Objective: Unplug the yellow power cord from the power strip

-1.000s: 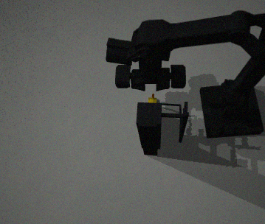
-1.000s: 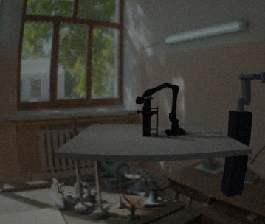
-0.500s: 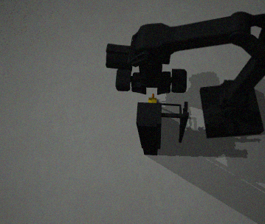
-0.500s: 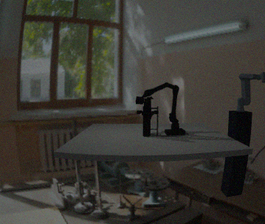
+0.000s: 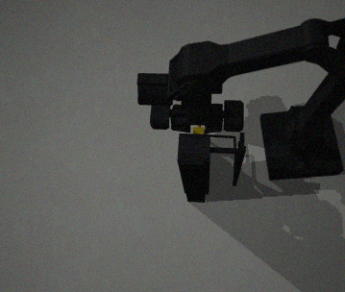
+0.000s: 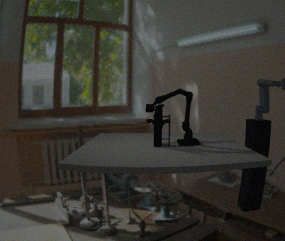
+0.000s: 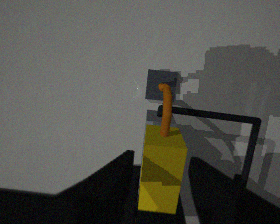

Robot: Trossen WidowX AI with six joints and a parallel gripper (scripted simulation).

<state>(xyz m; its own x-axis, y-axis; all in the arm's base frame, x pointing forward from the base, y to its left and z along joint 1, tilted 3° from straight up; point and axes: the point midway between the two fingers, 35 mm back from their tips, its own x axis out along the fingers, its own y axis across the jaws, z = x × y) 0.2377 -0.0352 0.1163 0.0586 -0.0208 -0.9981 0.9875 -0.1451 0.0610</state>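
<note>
The yellow plug lies 30 mm to the left of my gripper tip and 10 mm below it.
</note>
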